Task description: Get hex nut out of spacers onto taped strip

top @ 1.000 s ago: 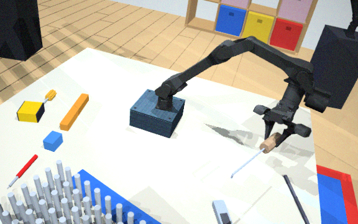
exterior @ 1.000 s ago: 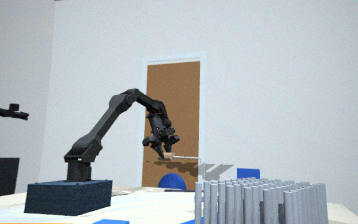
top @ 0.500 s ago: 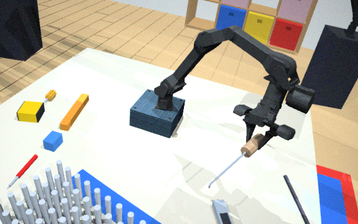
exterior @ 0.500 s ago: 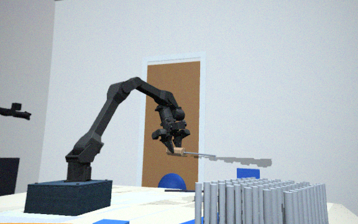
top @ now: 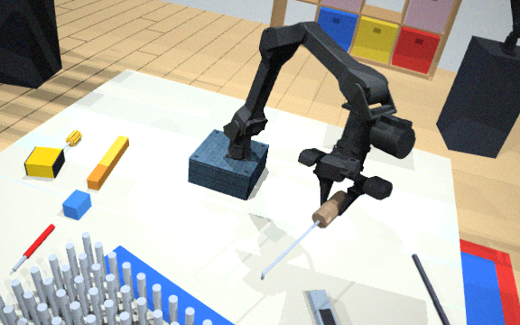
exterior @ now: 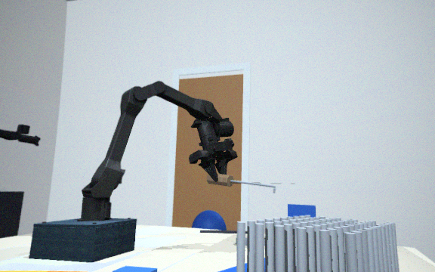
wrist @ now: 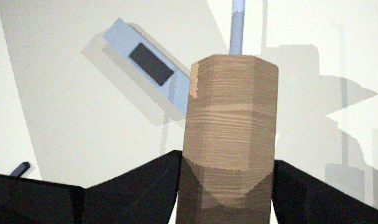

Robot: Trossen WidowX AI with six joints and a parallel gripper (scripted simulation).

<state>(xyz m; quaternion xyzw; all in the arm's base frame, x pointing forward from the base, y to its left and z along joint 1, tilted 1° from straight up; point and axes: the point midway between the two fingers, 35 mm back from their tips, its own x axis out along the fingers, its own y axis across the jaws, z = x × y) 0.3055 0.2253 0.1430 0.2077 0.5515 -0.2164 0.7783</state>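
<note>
Right now the blue taped strip is 300 mm to the right of my gripper tip, 200 mm below it and 130 mm ahead of it. From my gripper tip the other things lie so: orange bar: 580 mm to the right, 260 mm behind, 180 mm below; blue cube: 580 mm to the right, 180 mm below, 60 mm behind; grey block: 180 mm below, 130 mm ahead, 40 mm to the left.
</note>
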